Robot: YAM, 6 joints.
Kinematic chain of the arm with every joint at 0, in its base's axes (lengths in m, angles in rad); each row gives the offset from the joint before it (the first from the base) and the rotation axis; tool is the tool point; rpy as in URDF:
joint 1: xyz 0 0 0.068 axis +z
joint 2: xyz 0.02 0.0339 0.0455 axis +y
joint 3: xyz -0.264 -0.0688 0 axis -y
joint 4: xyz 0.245 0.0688 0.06 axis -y
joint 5: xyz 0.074 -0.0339 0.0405 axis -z
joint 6: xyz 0.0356 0 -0.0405 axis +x
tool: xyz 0 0 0 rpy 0 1.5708 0
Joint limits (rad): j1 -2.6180..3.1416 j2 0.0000..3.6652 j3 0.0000..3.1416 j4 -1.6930..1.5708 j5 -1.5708..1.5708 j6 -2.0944..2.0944
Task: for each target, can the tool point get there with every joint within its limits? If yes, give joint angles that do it. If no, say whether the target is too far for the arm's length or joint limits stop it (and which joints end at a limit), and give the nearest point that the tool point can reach.
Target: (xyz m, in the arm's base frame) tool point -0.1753 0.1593 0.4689
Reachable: yes | joints 2.5344 1.1443 1.2282 0.3041 1.0484 0.9530
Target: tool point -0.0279 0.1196 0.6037
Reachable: yes | joints 1.9892 1.1345 1.9935 -0.5962 0.7060 -0.7150
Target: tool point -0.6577 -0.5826 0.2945
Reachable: no: too far | nearest point -0.4734 -0.4193 0.2426 | short by 0.252 m
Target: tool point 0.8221 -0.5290 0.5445
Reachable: no: too far | nearest point 0.4967 -0.3196 0.3704 | short by 0.424 m
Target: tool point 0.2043 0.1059 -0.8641
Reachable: no: too far | nearest point 0.2137 0.1108 -0.3803 | short by 0.484 m
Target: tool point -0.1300 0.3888 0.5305
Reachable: yes | joints -1.3226 0.5954 2.5081 0.5453 1.0314 0.9845
